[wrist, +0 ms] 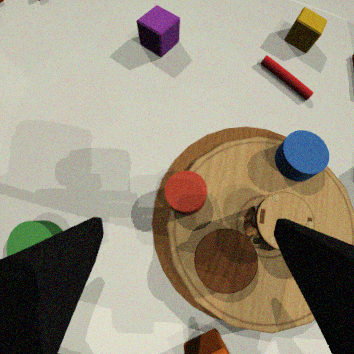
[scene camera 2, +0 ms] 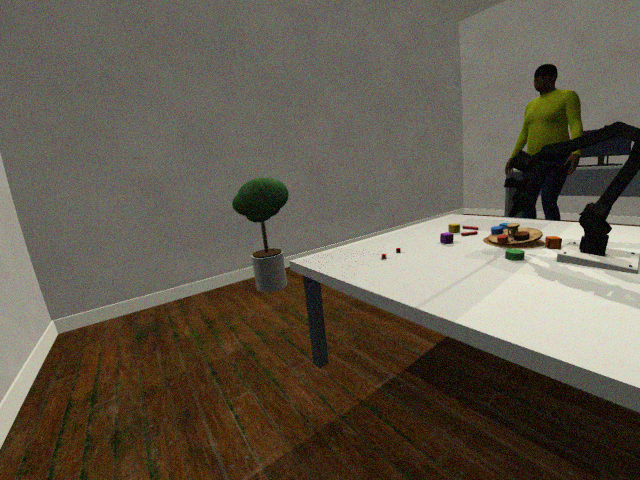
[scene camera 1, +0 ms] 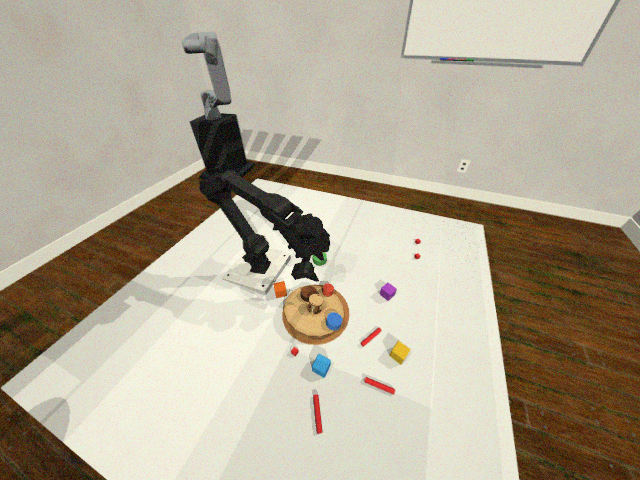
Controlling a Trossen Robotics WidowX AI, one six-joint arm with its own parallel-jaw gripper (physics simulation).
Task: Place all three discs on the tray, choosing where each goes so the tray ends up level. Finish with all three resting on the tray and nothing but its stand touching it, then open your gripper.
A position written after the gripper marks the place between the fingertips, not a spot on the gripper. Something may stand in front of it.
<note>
The gripper (scene camera 1: 320, 270) is open and holds nothing. Also in view: a red disc (wrist: 185, 191). On the table rest a green disc (wrist: 27, 233) and a purple cube (wrist: 158, 33). Further things: a blue disc (wrist: 302, 154) and a central stand (scene camera 1: 298, 336).
The gripper is seen too in the wrist view (wrist: 190, 226) and in scene camera 2 (scene camera 2: 511, 215). The central stand also shows in the wrist view (wrist: 160, 212).
</note>
